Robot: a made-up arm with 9 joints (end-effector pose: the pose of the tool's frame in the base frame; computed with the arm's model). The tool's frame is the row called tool. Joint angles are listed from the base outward.
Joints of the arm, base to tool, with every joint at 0 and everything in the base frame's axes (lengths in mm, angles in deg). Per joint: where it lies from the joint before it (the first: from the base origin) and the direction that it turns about. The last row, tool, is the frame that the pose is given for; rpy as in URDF.
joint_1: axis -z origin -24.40 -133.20 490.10
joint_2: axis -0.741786 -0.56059 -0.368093 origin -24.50 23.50 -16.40
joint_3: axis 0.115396 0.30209 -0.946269 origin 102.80 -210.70 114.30
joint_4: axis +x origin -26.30 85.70 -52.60
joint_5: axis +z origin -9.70 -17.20 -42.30
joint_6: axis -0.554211 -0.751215 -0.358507 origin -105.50 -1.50 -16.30
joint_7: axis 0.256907 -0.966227 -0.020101 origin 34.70 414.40 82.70
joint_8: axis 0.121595 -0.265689 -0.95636 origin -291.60 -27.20 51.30
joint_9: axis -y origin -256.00 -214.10 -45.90
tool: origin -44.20 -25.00 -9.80 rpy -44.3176 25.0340 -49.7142
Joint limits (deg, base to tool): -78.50..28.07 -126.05..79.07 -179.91..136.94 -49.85..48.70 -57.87..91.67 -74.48..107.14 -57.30..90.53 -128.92..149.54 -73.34..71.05
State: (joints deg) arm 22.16 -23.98 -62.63 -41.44 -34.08 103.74 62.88 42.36 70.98
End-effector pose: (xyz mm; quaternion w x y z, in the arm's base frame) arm 543.3 -560.8 623.7 0.2816 -0.3203 0.8907 -0.1573
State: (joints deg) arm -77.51 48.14 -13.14 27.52 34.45 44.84 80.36 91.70 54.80
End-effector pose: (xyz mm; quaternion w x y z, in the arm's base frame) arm -396.2 169.6 19.5 0.3412 0.8827 0.3147 0.0737
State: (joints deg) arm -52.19 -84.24 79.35 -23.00 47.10 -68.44 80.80 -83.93 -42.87
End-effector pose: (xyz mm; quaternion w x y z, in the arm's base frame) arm 101.9 -64.7 496.5 0.1426 -0.0526 0.5647 0.8112
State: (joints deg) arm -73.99 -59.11 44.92 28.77 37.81 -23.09 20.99 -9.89 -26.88
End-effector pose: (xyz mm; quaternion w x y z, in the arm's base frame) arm 99.5 -565.0 673.1 0.3155 -0.1919 0.6717 0.6423
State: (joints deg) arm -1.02 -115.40 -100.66 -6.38 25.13 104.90 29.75 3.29 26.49
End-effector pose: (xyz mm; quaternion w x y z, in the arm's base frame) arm -134.2 397.7 582.6 0.0876 0.8593 -0.1289 -0.4872
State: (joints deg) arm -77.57 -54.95 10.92 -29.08 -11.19 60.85 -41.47 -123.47 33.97
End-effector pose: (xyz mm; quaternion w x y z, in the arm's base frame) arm -166.1 1.8 411.2 0.1534 -0.5597 0.1357 0.8030
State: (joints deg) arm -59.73 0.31 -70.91 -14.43 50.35 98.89 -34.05 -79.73 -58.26
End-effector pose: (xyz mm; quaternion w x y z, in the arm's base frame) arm 345.6 -462.1 364.8 0.4374 -0.5291 -0.7259 -0.0430
